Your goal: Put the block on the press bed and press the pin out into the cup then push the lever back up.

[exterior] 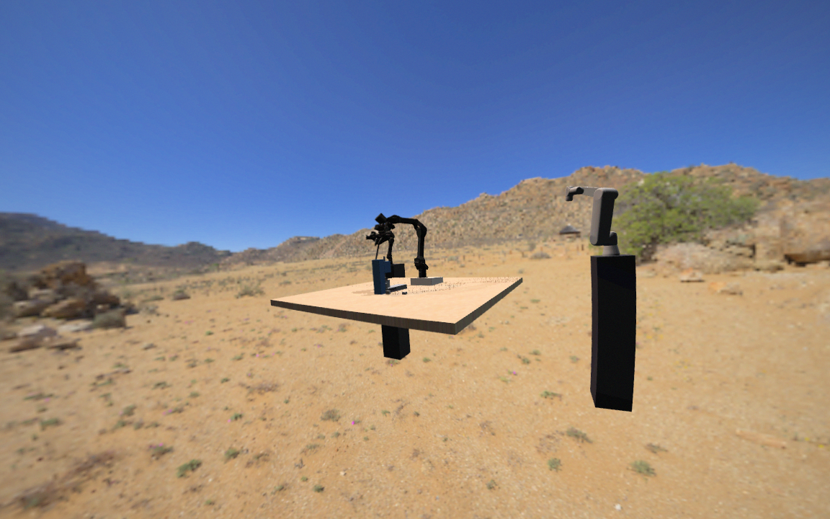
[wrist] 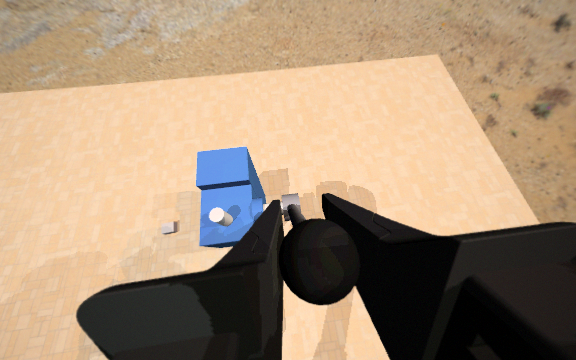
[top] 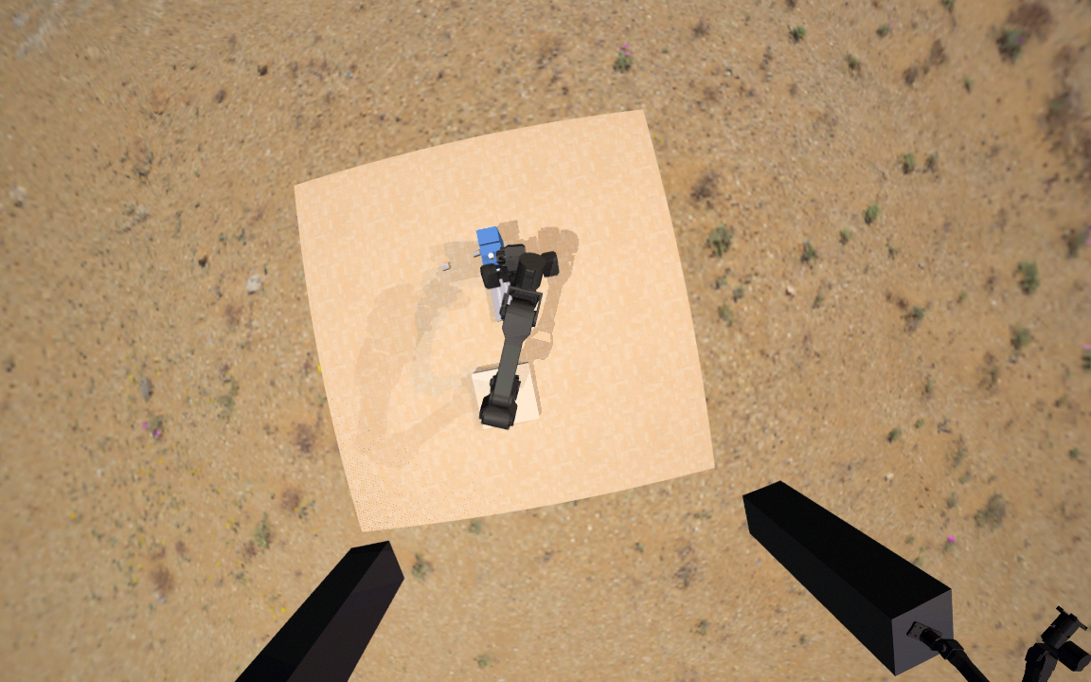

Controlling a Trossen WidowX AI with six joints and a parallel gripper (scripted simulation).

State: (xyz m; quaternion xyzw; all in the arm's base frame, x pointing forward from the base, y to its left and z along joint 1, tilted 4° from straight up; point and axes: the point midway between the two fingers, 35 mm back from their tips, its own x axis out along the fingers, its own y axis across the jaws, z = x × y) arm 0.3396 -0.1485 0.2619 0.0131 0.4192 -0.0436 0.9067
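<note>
Now: gripper tip 10 mm to the right of the lever and 50 mm above it. The rest, counted from my gripper tip: punch ram (30 mm ahead, 70 mm to the left, 160 mm below).
</note>
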